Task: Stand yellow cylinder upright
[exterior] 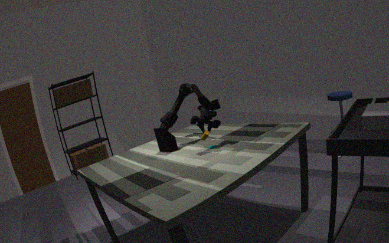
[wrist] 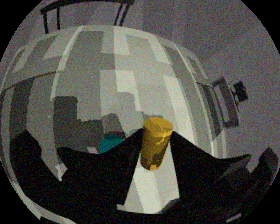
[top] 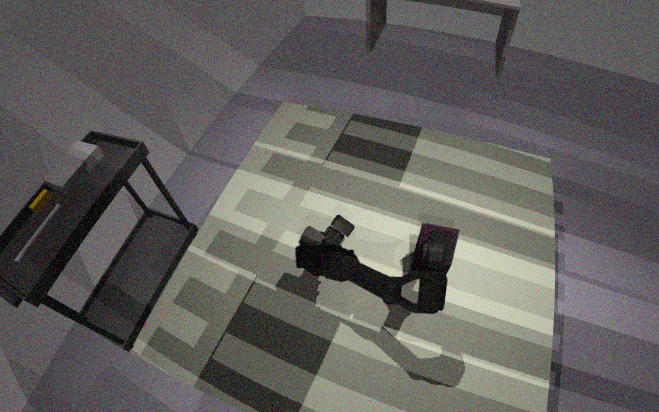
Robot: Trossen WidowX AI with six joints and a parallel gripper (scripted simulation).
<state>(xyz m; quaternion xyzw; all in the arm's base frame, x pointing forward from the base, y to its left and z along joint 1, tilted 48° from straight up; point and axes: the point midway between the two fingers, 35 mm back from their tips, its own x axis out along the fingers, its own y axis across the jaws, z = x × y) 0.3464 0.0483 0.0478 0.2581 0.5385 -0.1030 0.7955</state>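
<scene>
The cyan circle is 1 cm behind my gripper tip, 5 cm to the left of it and 11 cm below it. The rest, counted from my gripper tip: yellow tall cylinder: 2 cm behind, 1 cm below.
</scene>
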